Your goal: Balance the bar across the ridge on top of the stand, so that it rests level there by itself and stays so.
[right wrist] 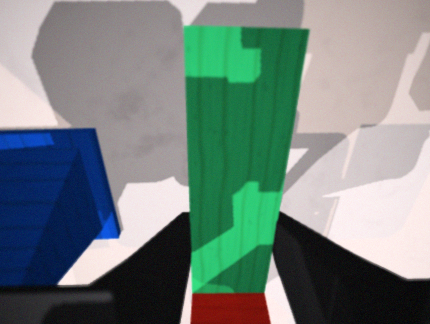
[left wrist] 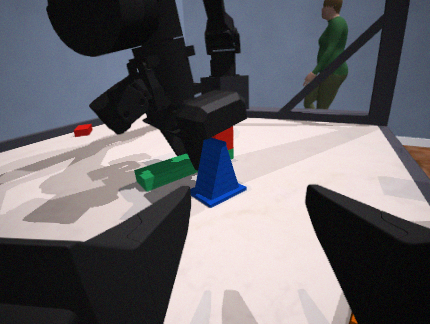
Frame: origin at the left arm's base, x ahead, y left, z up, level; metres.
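Seen in the pictures: left gripper, fingertip midpoint: (left wrist: 248, 194); right gripper, fingertip midpoint: (right wrist: 230, 220) (left wrist: 191, 164); right arm's base, origin of the base link: (left wrist: 224, 76).
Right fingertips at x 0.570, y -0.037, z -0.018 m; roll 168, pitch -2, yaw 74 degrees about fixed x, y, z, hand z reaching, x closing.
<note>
A point is followed by its place in that frame.
The blue stand (left wrist: 214, 172) @(z 0.005, x 0.523, y -0.111 m) (right wrist: 37, 200) @(z 0.000, x 0.526, y -0.090 m) is upright on the table, its narrow top ridge bare. The green bar (left wrist: 167, 172) @(z -0.010, x 0.522, y -0.040 m) (right wrist: 235, 140) @(z -0.008, x 0.529, y -0.027 m) is held low beside the stand, behind it in the left wrist view; whether its underside touches the table is unclear. A red block (left wrist: 227, 141) @(z 0.007, x 0.615, y -0.069 m) (right wrist: 230, 307) @(z 0.001, x 0.600, y -0.047 m) sits on one end of the bar, partly hidden by the stand and the arm. My right gripper (right wrist: 230, 220) @(z -0.018, x 0.570, y -0.038 m) is shut on the bar, with one finger on each side. My left gripper (left wrist: 248, 194) @(z 0.046, x 0.438, y -0.192 m) is open and empty, on the near side of the stand.
A small red block (left wrist: 83, 130) @(z -0.013, x 0.603, y 0.345 m) lies far back left on the white table (left wrist: 280, 210) @(z -0.026, x 0.536, y -0.177 m). The right arm (left wrist: 165, 75) @(z 0.101, x 0.524, y -0.055 m) reaches over the table behind the stand. Dark frame posts edge the table, and a person in green (left wrist: 332, 50) stands beyond it.
</note>
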